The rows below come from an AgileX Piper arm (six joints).
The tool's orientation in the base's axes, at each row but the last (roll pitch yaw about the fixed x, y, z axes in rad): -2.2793 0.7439 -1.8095; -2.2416 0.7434 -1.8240; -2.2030 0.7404 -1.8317; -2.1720 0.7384 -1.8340; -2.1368 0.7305 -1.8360; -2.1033 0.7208 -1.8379; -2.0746 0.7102 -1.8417; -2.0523 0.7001 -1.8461; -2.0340 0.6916 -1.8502; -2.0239 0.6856 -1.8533; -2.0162 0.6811 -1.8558; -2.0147 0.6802 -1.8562
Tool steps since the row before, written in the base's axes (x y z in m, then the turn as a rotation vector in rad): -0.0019 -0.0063 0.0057 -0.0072 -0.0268 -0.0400; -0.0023 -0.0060 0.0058 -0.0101 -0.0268 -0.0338; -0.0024 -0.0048 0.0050 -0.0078 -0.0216 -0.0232; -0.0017 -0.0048 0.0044 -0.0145 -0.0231 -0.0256; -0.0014 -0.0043 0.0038 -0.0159 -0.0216 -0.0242; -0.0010 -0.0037 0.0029 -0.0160 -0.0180 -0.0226; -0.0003 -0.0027 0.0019 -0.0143 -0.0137 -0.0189; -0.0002 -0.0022 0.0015 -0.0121 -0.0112 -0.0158; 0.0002 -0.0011 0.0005 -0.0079 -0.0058 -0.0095; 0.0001 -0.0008 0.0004 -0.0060 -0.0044 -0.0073; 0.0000 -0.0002 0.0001 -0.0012 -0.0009 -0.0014; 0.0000 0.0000 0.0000 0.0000 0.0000 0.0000
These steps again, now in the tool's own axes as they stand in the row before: 0.0010 -0.0063 -0.0059 0.0475 0.0085 0.0064; 0.0008 -0.0063 -0.0059 0.0438 0.0063 0.0011; 0.0005 -0.0052 -0.0051 0.0325 0.0025 -0.0006; 0.0008 -0.0053 -0.0041 0.0365 0.0057 -0.0058; 0.0008 -0.0048 -0.0033 0.0348 0.0063 -0.0075; 0.0010 -0.0041 -0.0024 0.0311 0.0078 -0.0078; 0.0008 -0.0030 -0.0012 0.0252 0.0077 -0.0073; 0.0007 -0.0024 -0.0008 0.0209 0.0067 -0.0062; 0.0005 -0.0011 0.0000 0.0120 0.0048 -0.0043; 0.0003 -0.0008 -0.0001 0.0092 0.0037 -0.0032; 0.0001 -0.0002 0.0000 0.0018 0.0007 -0.0007; 0.0000 0.0000 0.0000 0.0000 0.0000 0.0000
